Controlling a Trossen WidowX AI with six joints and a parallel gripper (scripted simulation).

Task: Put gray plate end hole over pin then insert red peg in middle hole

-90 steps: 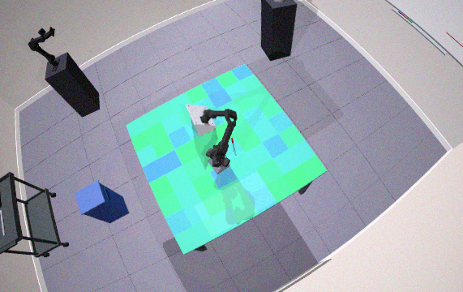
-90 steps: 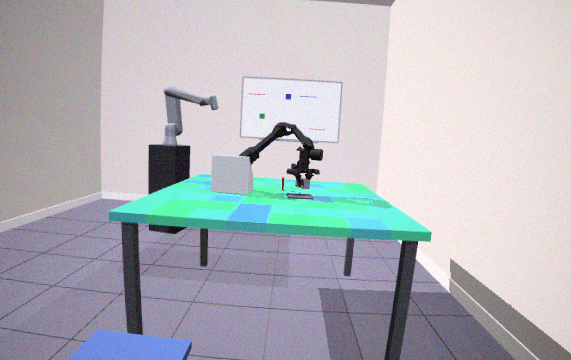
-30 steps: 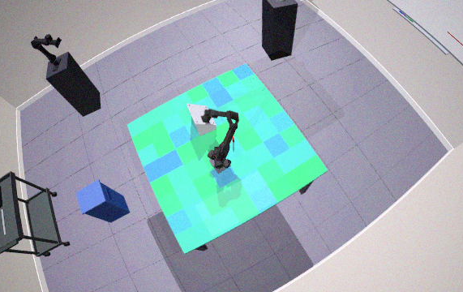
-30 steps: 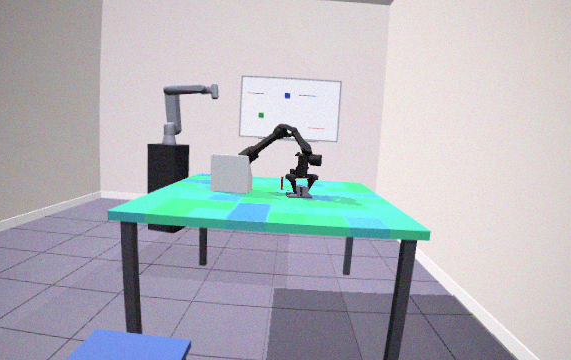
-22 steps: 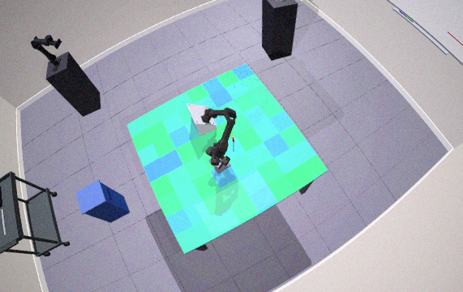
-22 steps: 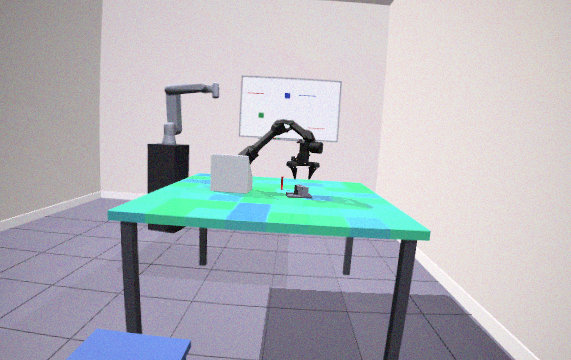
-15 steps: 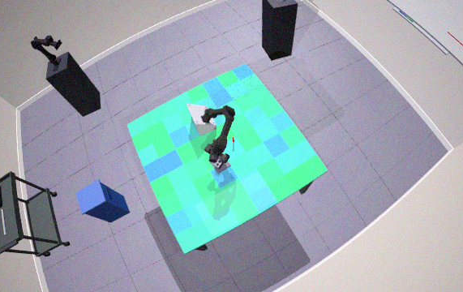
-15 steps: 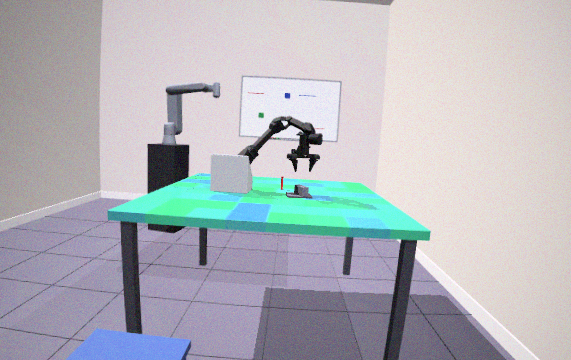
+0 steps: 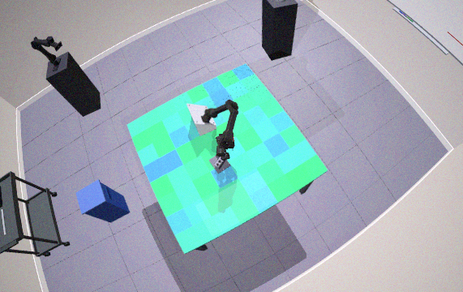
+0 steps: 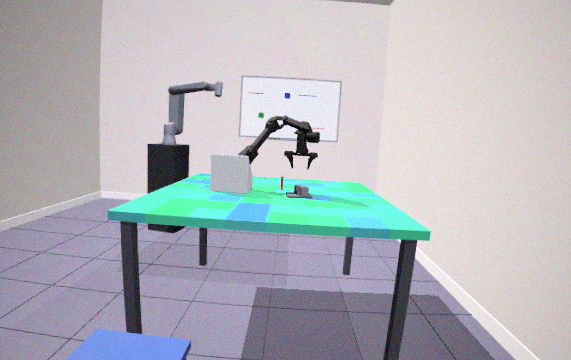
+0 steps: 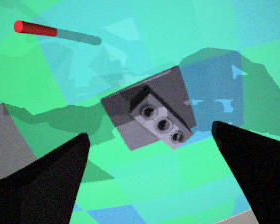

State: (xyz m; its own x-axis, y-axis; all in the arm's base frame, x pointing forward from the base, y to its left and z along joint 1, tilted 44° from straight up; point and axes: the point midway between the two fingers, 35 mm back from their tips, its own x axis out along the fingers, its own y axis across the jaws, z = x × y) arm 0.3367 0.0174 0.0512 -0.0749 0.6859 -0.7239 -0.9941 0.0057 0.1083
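Right now the red peg is 12 cm behind my gripper tip, 11 cm to the left of it and 11 cm below it. From my gripper tip the other things lie so: gray plate 2 cm ahead, 5 cm to the right, 10 cm below.
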